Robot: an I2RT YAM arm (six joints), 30 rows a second.
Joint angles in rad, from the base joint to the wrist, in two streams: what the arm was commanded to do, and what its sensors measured. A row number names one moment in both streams.
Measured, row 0: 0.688, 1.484, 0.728, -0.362, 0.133, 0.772
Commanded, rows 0 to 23: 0.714, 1.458, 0.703, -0.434, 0.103, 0.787; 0.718, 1.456, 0.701, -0.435, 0.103, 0.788; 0.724, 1.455, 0.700, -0.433, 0.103, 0.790; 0.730, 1.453, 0.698, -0.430, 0.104, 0.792; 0.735, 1.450, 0.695, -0.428, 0.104, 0.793; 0.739, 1.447, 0.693, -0.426, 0.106, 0.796; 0.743, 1.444, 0.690, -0.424, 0.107, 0.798; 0.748, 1.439, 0.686, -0.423, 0.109, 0.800; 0.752, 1.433, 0.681, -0.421, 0.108, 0.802; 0.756, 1.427, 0.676, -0.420, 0.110, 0.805; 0.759, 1.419, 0.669, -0.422, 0.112, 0.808; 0.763, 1.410, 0.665, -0.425, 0.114, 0.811; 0.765, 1.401, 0.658, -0.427, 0.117, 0.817; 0.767, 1.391, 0.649, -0.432, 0.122, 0.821; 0.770, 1.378, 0.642, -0.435, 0.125, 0.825; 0.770, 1.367, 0.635, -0.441, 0.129, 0.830; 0.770, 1.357, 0.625, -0.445, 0.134, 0.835; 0.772, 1.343, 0.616, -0.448, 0.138, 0.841; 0.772, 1.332, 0.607, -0.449, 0.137, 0.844; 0.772, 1.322, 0.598, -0.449, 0.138, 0.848; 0.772, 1.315, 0.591, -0.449, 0.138, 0.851; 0.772, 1.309, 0.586, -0.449, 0.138, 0.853; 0.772, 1.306, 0.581, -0.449, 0.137, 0.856; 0.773, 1.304, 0.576, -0.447, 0.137, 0.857
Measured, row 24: 0.764, 1.327, 0.591, -0.408, 0.147, 0.834
